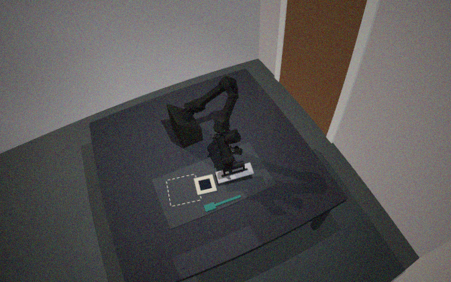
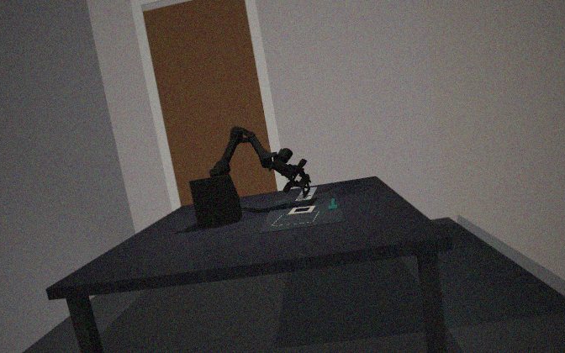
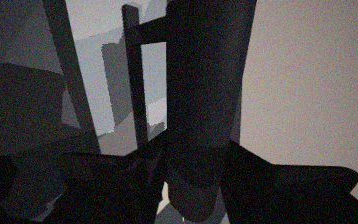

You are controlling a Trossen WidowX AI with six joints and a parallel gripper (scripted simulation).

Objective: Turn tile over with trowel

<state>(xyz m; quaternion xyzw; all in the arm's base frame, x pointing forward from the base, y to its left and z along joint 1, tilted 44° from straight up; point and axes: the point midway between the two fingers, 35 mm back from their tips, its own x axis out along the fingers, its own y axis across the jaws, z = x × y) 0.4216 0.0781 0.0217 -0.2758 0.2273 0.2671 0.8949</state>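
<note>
The grey mat is 5 cm behind my gripper tip, 10 cm to the right of it and 11 cm below it. Also, from my gripper tip: tan tile: 6 cm behind, 14 cm to the right, 9 cm below; teal trowel: 9 cm ahead, 13 cm to the right, 9 cm below.
</note>
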